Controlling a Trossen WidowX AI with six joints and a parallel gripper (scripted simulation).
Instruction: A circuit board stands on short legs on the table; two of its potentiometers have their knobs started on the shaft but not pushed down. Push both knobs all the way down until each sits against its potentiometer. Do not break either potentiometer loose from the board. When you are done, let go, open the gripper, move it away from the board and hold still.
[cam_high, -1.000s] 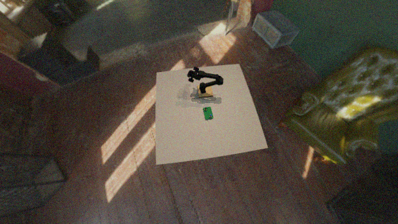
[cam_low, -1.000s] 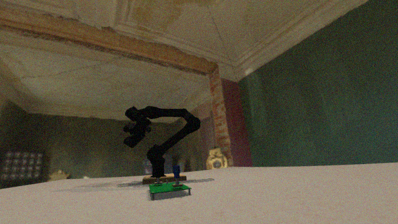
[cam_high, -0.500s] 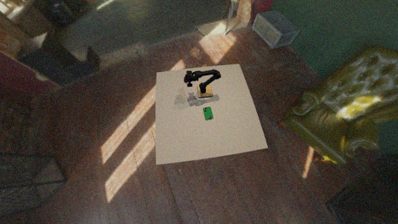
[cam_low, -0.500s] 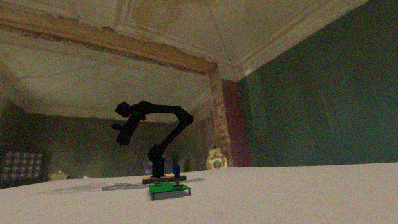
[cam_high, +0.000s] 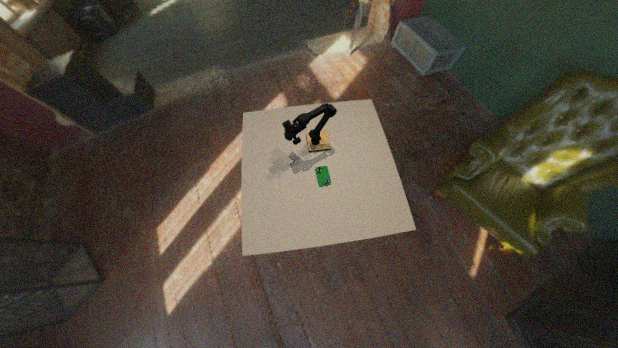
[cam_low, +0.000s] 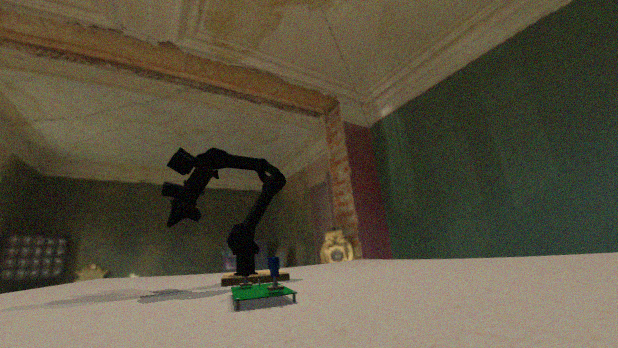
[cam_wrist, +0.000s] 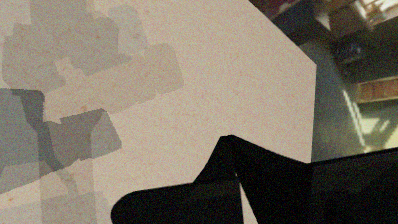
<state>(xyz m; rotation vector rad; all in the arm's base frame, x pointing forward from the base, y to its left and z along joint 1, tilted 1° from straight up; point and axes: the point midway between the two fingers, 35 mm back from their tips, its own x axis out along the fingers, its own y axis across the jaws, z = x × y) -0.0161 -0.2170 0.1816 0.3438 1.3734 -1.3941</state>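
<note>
My gripper tip is now 30 cm short of the black knob, 17 cm to the right of it and 12 cm above it. Round my gripper tip: blue knob 41 cm ahead, 20 cm to the left, 12 cm below; then potentiometer 41 cm ahead, 20 cm to the left, 13 cm below.
</note>
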